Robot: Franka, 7 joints.
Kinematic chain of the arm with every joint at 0, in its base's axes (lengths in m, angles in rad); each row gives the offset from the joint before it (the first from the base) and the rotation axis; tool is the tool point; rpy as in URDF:
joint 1: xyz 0 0 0.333 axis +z
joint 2: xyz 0 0 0 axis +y
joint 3: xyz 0 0 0.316 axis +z
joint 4: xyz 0.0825 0 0 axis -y
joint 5: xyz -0.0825 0 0.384 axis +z
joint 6: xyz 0 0 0 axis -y
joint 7: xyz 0.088 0 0 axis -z
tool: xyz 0 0 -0.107 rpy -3.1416 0 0
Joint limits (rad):
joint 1: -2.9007..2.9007
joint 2: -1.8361..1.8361
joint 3: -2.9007..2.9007
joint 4: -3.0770..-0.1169
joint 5: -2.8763..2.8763
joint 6: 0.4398..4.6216
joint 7: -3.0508..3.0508
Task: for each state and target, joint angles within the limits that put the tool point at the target. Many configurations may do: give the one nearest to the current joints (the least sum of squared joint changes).
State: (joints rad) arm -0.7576 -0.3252 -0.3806 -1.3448 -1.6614 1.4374 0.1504
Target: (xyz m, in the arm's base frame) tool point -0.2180 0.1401 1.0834
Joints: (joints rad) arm -1.0661 -0.8262 -0.0421 -0.9466 -1.7843 1.5509 0.1504
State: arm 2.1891 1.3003 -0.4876 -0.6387 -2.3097 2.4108 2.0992
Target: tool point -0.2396 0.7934 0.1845
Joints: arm 2.1014 1.3251 -0.5188 -0.7821 -2.3093 2.4469 2.0992
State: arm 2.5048 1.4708 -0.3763 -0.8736 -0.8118 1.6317 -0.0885
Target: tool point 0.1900 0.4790 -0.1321
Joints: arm 2.0066 1.7617 -0.6223 -1.3196 -0.7756 1.5322 -0.0885
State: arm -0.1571 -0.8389 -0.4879 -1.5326 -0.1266 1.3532 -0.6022
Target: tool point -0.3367 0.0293 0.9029
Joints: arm -0.4540 -1.3805 -0.2219 -1.2423 -0.0658 1.3110 -0.6022
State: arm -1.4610 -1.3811 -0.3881 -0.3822 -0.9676 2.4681 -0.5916
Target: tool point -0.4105 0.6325 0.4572
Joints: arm -1.5207 -1.8361 -0.7562 -0.9788 -0.8507 1.6409 -0.5916
